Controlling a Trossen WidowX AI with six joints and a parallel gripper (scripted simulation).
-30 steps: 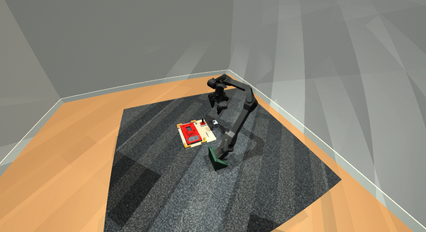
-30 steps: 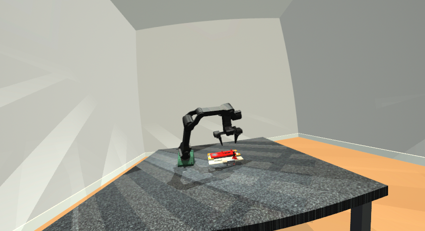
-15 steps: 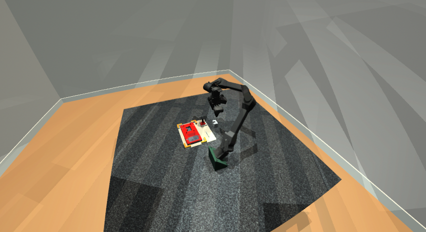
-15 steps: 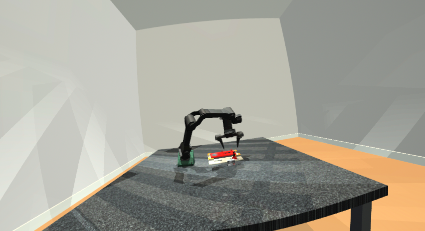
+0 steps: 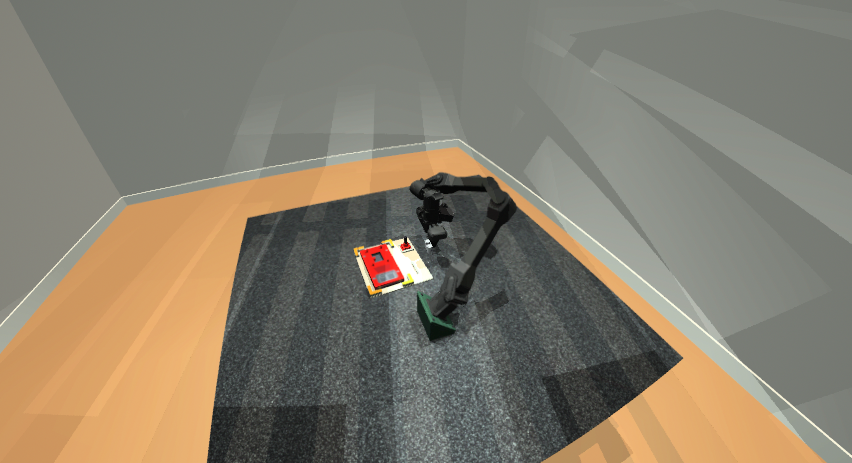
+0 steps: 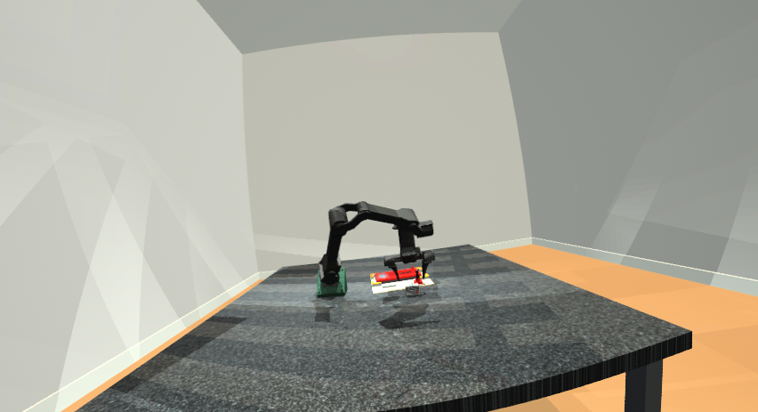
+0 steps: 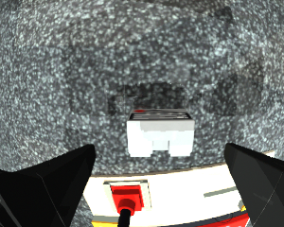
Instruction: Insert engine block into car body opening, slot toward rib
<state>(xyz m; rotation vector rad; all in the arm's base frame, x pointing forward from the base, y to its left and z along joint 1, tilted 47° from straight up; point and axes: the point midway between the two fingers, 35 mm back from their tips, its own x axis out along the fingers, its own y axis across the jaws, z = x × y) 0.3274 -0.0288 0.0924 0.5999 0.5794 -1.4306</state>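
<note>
My gripper tip is 3 cm above the grey engine block.
</note>
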